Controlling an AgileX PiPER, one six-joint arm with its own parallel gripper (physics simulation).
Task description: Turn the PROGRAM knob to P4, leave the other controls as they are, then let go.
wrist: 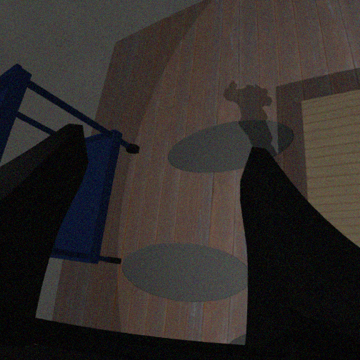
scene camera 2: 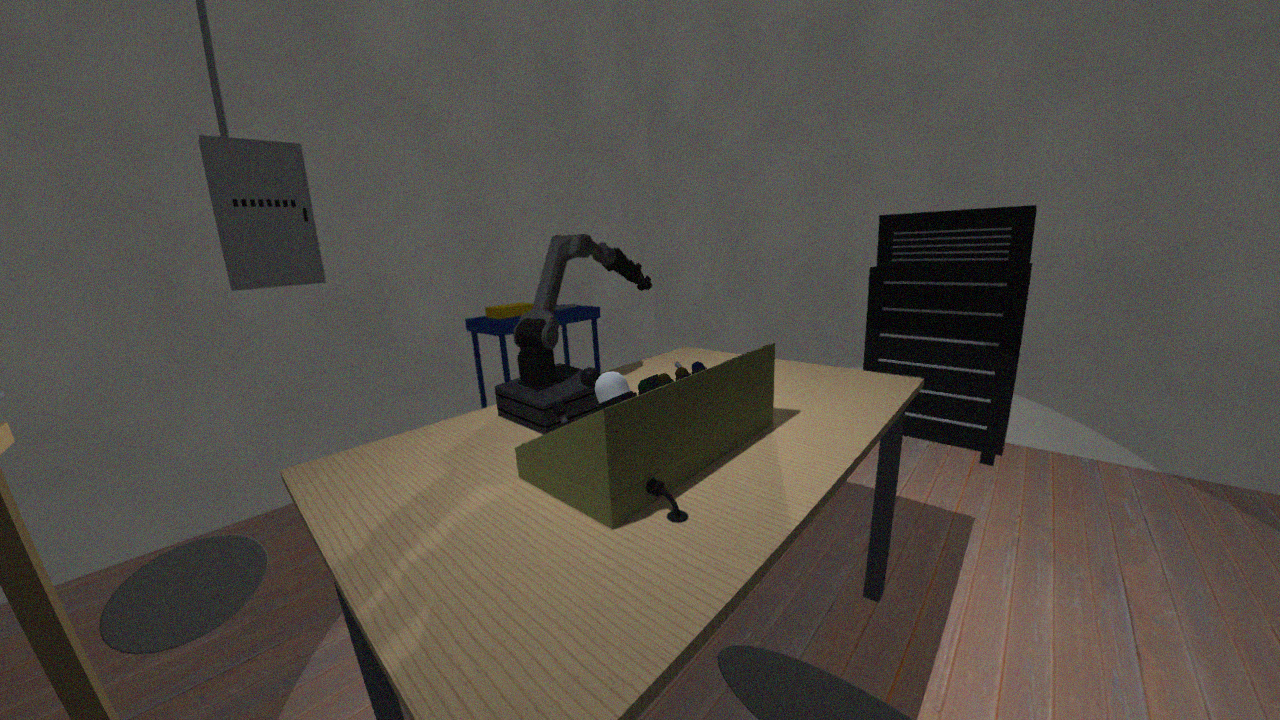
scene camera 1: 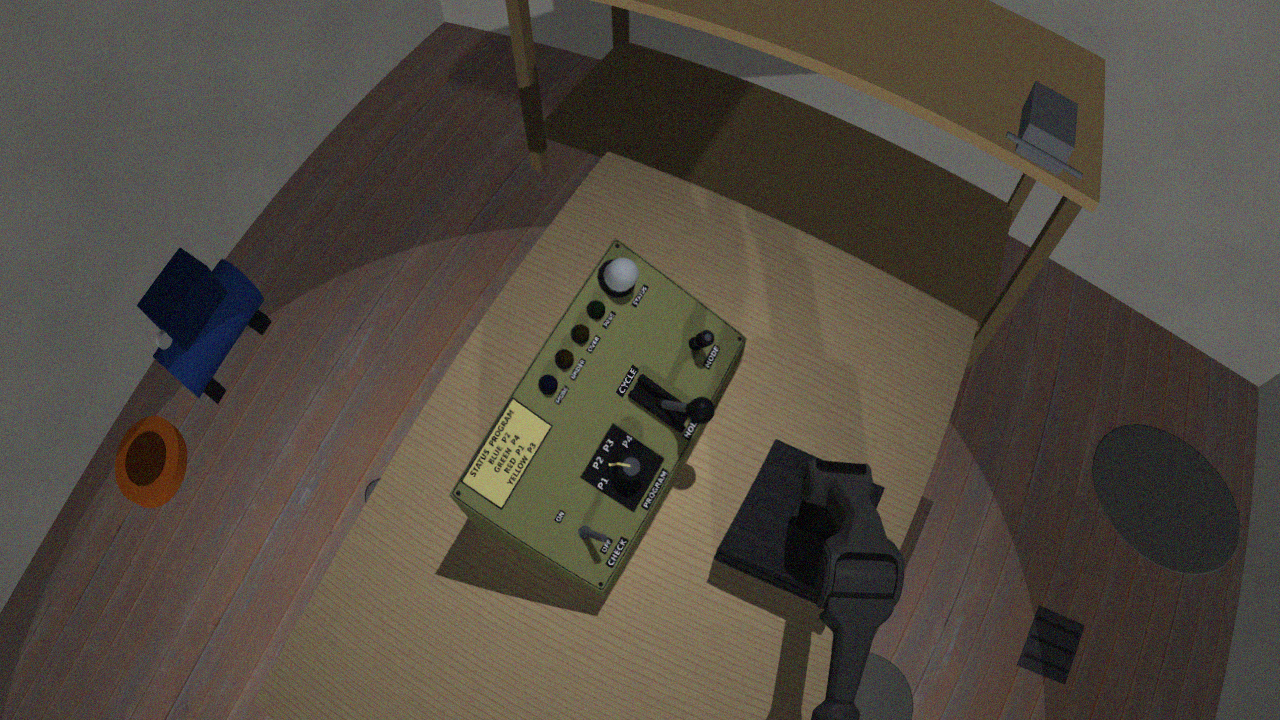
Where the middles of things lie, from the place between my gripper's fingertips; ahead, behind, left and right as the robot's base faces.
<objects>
The hold lever (scene camera 1: 701,410) is 46 cm ahead of my hand, 65 cm to the right of it and 16 cm below it.
</objects>
